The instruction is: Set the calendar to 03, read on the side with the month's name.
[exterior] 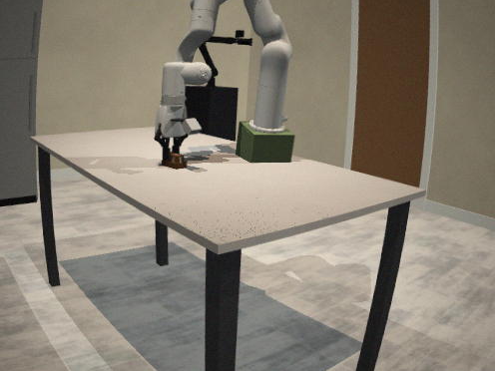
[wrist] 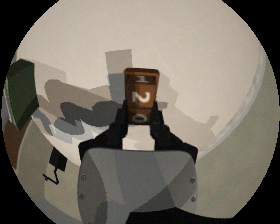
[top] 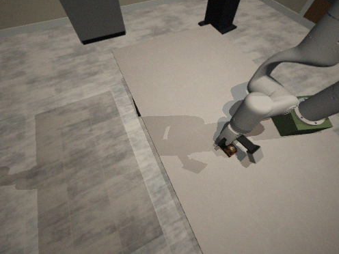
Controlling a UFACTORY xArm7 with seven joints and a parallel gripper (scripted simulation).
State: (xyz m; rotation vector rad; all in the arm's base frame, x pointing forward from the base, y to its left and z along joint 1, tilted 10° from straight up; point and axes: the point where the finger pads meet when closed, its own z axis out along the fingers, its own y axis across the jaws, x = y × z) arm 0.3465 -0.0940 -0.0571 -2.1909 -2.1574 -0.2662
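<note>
The brown calendar tray lies 20 mm to the left of my hand and 30 mm below it.
</note>
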